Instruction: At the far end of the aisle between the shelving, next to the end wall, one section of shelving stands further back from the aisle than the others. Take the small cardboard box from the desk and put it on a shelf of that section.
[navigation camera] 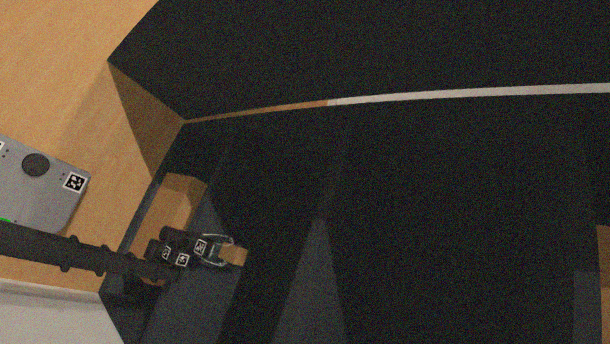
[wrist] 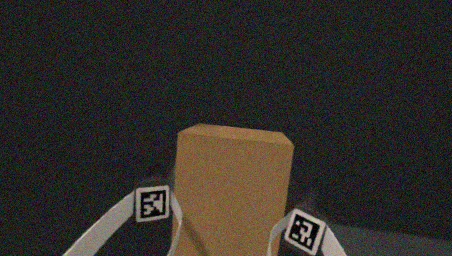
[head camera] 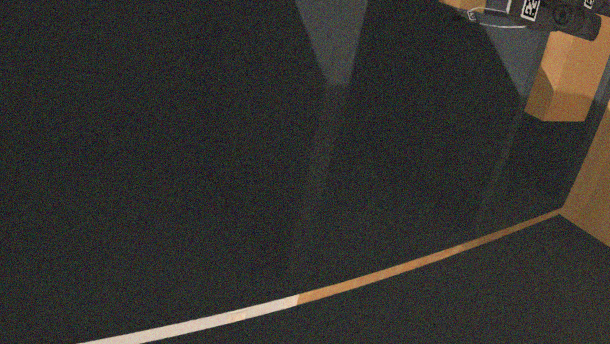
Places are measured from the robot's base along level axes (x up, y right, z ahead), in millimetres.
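Where they show: gripper, between the fingertips: (navigation camera: 238, 255) (wrist: 233, 183); robot's base, origin of its link: (navigation camera: 36, 163).
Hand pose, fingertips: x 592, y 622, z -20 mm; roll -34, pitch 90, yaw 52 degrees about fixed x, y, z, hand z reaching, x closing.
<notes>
Each offset is from my fingertips to the top centre of the thing. Level surfaces: height alone.
My gripper (head camera: 472, 10) (navigation camera: 225, 251) (wrist: 233, 183) is shut on the small cardboard box @[dx +44, dy -26, dz +0 mm] (head camera: 462, 4) (navigation camera: 236, 255) (wrist: 232, 187), which stands out past the fingertips. In the navigation view they are over or in front of a grey-blue lit surface of the dark shelving (navigation camera: 195, 300); whether the box touches it I cannot tell. In the head view the gripper shows partly at the top right, beside tall dark shelving panels (head camera: 200, 150). Which section is set back is unclear. The desk does not show.
A larger cardboard box @[dx -245, dy -18, dz -8 mm] (head camera: 575, 75) (navigation camera: 167, 210) stands on the shelving close to the wrist. My grey base (navigation camera: 40, 190) is on the wood-coloured floor @[dx -591 mm] (navigation camera: 55, 60) at the left. A pale surface (navigation camera: 45, 315) lies at the lower left. Another cardboard-coloured object (navigation camera: 604, 255) shows at the right edge.
</notes>
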